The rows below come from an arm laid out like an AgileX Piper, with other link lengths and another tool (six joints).
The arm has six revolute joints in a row. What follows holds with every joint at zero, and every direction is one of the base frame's. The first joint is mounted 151.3 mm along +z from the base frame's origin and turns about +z. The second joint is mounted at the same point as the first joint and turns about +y. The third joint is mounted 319.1 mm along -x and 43.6 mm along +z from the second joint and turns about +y. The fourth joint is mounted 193.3 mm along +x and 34.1 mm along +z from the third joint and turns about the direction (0.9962, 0, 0.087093). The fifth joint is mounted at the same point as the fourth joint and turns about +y. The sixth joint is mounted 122.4 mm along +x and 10.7 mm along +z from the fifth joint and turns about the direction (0.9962, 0, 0.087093). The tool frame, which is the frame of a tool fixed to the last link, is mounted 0.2 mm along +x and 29 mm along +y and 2 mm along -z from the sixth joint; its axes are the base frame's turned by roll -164.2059, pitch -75.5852 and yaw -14.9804 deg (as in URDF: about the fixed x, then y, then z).
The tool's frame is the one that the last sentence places.
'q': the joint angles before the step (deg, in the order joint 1, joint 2, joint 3, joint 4, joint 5, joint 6). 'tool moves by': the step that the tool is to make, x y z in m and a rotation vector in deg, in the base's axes. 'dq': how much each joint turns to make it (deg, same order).
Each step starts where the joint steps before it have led.
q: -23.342, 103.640, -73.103, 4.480, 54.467, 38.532
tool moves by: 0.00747, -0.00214, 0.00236, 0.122, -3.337, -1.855
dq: -0.098, 0.147, -0.040, 1.545, -3.196, 0.845
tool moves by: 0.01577, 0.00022, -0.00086, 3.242, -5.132, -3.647
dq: 0.000, 1.366, -0.091, 5.849, -4.797, 0.406
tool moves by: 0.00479, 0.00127, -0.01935, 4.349, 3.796, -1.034
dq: -0.130, 3.298, -0.477, 2.448, 2.418, 0.235
